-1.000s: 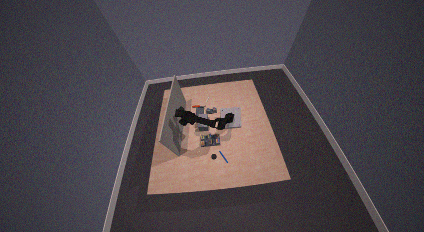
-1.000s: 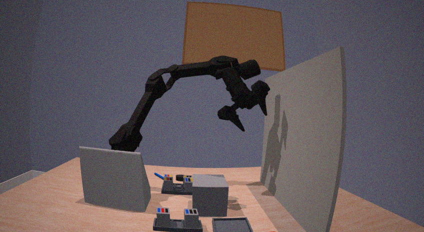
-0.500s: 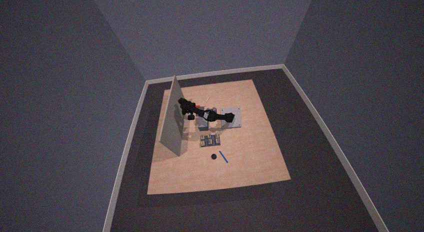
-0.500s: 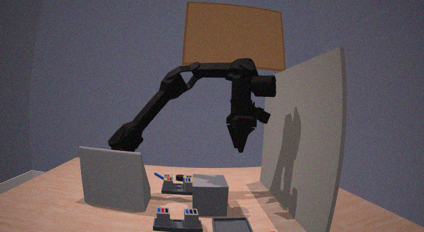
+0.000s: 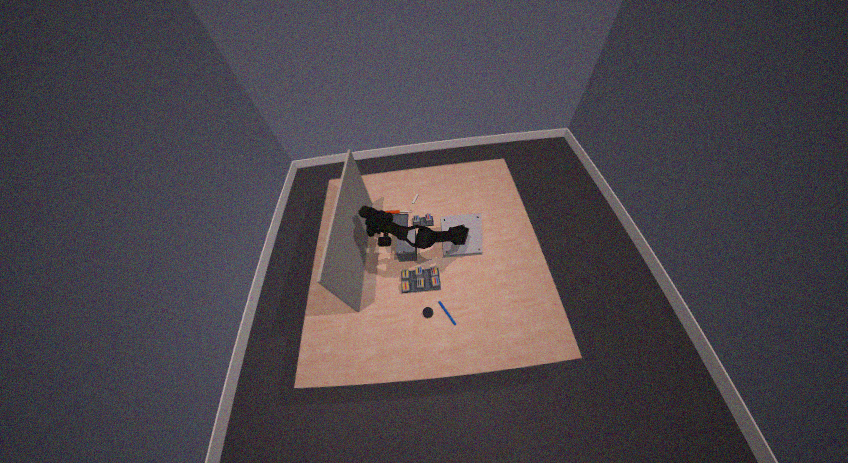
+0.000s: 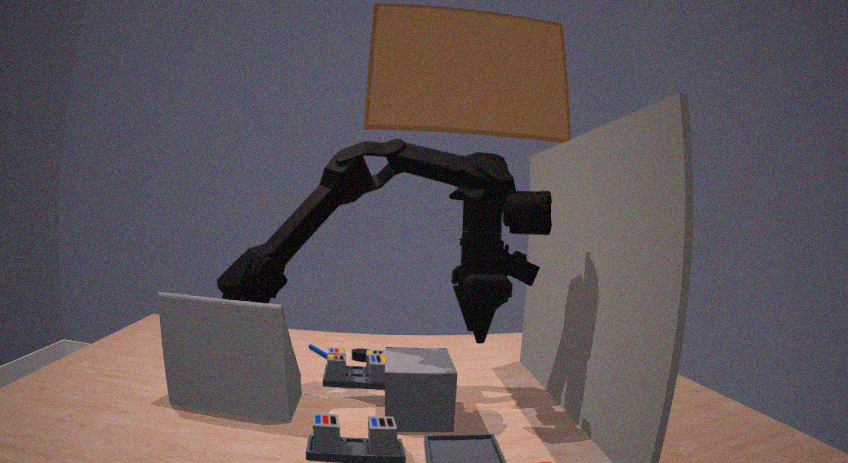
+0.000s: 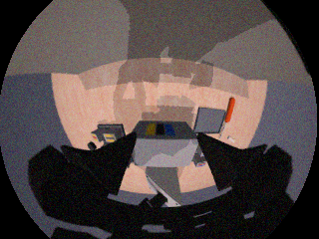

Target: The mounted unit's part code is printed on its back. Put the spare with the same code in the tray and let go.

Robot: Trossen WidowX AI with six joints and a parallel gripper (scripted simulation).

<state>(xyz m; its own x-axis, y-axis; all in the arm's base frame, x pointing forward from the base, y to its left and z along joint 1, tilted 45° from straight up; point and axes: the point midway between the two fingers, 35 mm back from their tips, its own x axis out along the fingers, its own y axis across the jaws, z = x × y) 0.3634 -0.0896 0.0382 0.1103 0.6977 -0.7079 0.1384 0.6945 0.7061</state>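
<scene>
The rack lies 12 cm behind my gripper tip, 22 cm to the left of it and 13 cm below it. From my gripper tip the other things lie so: tall grey panel 16 cm ahead, 2 cm to the right, 9 cm above; then dark tray 6 cm behind, 17 cm to the right, 13 cm below; then grey mounted unit 8 cm behind, 2 cm to the left, 9 cm below.
</scene>
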